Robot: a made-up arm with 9 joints. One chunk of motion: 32 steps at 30 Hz.
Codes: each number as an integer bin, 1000 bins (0 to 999) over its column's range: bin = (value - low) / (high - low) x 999, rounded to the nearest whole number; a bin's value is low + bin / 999 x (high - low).
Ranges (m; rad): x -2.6..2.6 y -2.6..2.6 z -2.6..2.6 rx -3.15..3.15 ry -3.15..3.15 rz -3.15..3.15
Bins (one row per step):
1: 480 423 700 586 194 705
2: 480 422 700 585 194 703
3: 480 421 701 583 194 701
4: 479 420 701 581 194 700
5: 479 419 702 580 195 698
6: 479 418 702 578 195 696
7: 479 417 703 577 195 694
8: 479 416 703 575 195 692
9: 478 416 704 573 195 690
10: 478 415 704 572 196 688
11: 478 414 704 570 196 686
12: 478 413 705 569 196 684
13: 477 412 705 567 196 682
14: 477 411 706 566 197 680
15: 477 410 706 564 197 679
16: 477 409 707 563 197 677
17: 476 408 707 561 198 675
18: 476 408 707 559 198 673
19: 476 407 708 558 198 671
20: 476 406 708 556 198 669
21: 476 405 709 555 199 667
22: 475 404 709 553 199 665
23: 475 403 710 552 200 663
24: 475 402 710 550 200 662
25: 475 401 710 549 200 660
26: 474 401 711 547 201 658
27: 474 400 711 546 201 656
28: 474 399 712 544 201 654
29: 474 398 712 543 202 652
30: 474 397 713 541 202 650
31: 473 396 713 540 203 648
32: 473 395 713 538 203 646
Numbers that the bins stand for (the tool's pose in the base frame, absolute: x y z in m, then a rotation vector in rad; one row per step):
1: -0.1015 -0.3982 1.0436 0.5455 -1.9266 1.2959
2: -0.1015 -0.4034 1.0436 0.5392 -1.9266 1.2833
3: -0.1015 -0.4086 1.0488 0.5266 -1.9266 1.2707
4: -0.1067 -0.4138 1.0488 0.5140 -1.9266 1.2644
5: -0.1067 -0.4190 1.0541 0.5077 -1.9203 1.2518
6: -0.1067 -0.4242 1.0541 0.4950 -1.9203 1.2392
7: -0.1067 -0.4294 1.0593 0.4887 -1.9203 1.2266
8: -0.1067 -0.4346 1.0593 0.4761 -1.9203 1.2140
9: -0.1119 -0.4346 1.0645 0.4635 -1.9203 1.2014
10: -0.1119 -0.4398 1.0645 0.4572 -1.9140 1.1887
11: -0.1119 -0.4450 1.0645 0.4446 -1.9140 1.1761
12: -0.1119 -0.4503 1.0697 0.4383 -1.9140 1.1635
13: -0.1171 -0.4555 1.0697 0.4257 -1.9140 1.1509
14: -0.1171 -0.4607 1.0749 0.4194 -1.9077 1.1383
15: -0.1171 -0.4659 1.0749 0.4068 -1.9077 1.1320
16: -0.1171 -0.4711 1.0801 0.4005 -1.9077 1.1194
17: -0.1223 -0.4763 1.0801 0.3878 -1.9014 1.1068
18: -0.1223 -0.4763 1.0801 0.3752 -1.9014 1.0941
19: -0.1223 -0.4815 1.0853 0.3689 -1.9014 1.0815
20: -0.1223 -0.4867 1.0853 0.3563 -1.9014 1.0689
21: -0.1223 -0.4919 1.0905 0.3500 -1.8950 1.0563
22: -0.1275 -0.4971 1.0905 0.3374 -1.8950 1.0437
23: -0.1275 -0.5023 1.0957 0.3311 -1.8887 1.0311
24: -0.1275 -0.5075 1.0957 0.3185 -1.8887 1.0248
25: -0.1275 -0.5127 1.0957 0.3122 -1.8887 1.0122
26: -0.1327 -0.5127 1.1009 0.2995 -1.8824 0.9995
27: -0.1327 -0.5179 1.1009 0.2932 -1.8824 0.9869
28: -0.1327 -0.5231 1.1061 0.2806 -1.8824 0.9743
29: -0.1327 -0.5283 1.1061 0.2743 -1.8761 0.9617
30: -0.1327 -0.5335 1.1113 0.2617 -1.8761 0.9491
31: -0.1379 -0.5387 1.1113 0.2554 -1.8698 0.9365
32: -0.1379 -0.5439 1.1113 0.2428 -1.8698 0.9239

